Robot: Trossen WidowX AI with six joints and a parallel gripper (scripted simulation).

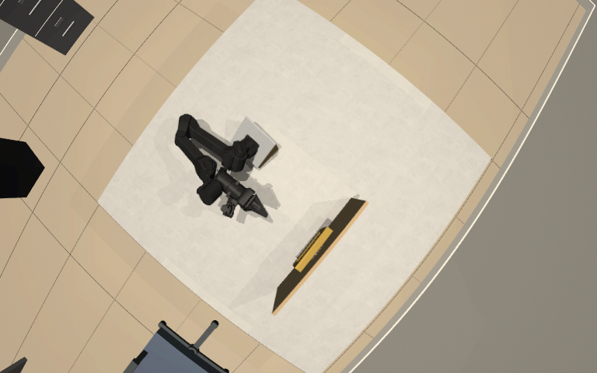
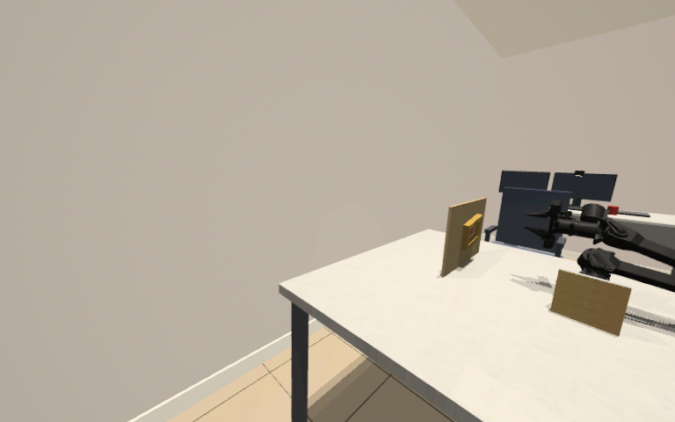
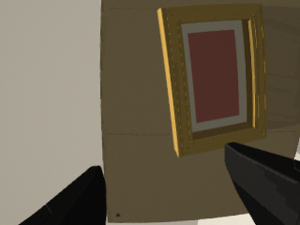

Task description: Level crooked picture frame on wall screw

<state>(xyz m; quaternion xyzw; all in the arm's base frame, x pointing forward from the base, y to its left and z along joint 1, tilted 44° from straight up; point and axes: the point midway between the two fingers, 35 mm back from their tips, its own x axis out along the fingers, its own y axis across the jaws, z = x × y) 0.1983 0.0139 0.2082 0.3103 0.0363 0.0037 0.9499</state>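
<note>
The picture frame is 200 mm ahead of my gripper tip, 90 mm below it and 10 mm to the left of it. Also, from my gripper tip: wooden wall panel: 210 mm ahead, 100 mm below, 10 mm to the left.
</note>
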